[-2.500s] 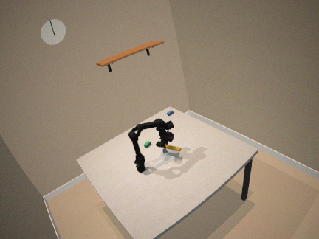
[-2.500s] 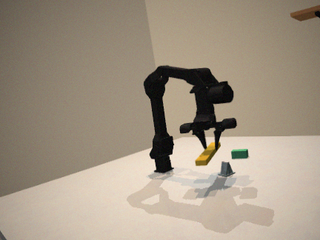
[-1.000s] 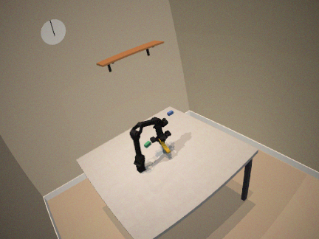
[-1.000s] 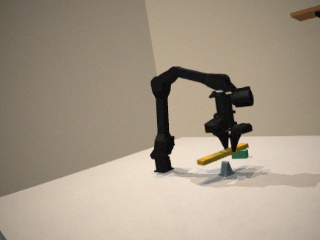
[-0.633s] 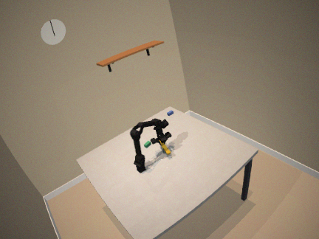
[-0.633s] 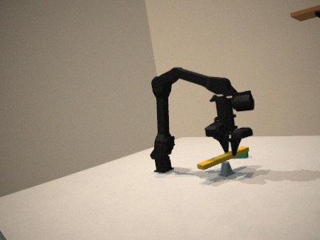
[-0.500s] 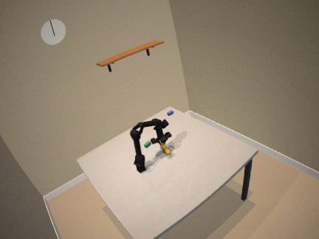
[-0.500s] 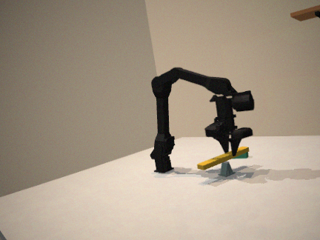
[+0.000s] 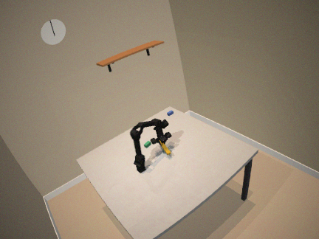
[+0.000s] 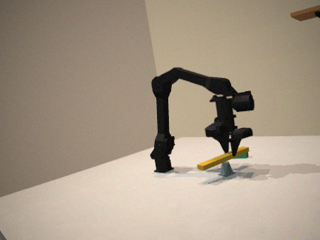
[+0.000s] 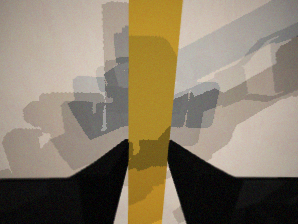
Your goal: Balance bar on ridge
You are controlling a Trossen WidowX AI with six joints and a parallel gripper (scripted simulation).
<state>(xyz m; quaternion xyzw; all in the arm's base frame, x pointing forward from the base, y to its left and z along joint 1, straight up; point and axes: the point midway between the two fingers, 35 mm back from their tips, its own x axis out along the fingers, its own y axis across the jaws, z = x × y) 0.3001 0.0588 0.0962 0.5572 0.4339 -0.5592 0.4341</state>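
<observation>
Now: the yellow bar 30 mm to the right of my gripper tip and 10 mm behind it. The rest, counted from my gripper tip: blue block (440 mm to the left, 440 mm ahead, 50 mm below); green block (180 mm to the left, 60 mm behind, 50 mm below).
</observation>
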